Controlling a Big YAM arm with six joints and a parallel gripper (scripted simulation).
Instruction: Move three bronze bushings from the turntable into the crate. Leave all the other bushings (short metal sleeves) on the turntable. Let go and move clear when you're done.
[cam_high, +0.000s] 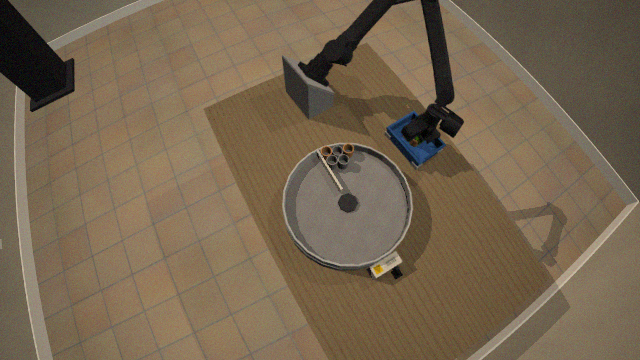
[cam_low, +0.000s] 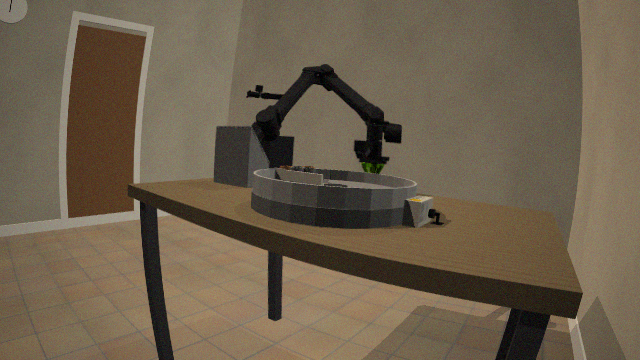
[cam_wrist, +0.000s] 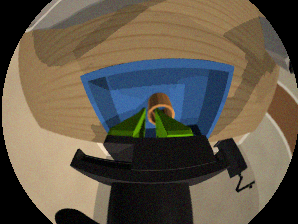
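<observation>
The blue crate is 20 mm behind my hand and 10 mm below it. From my hand the other things lie so: grey turntable (100 mm ahead, 360 mm to the right, 10 mm above).
</observation>
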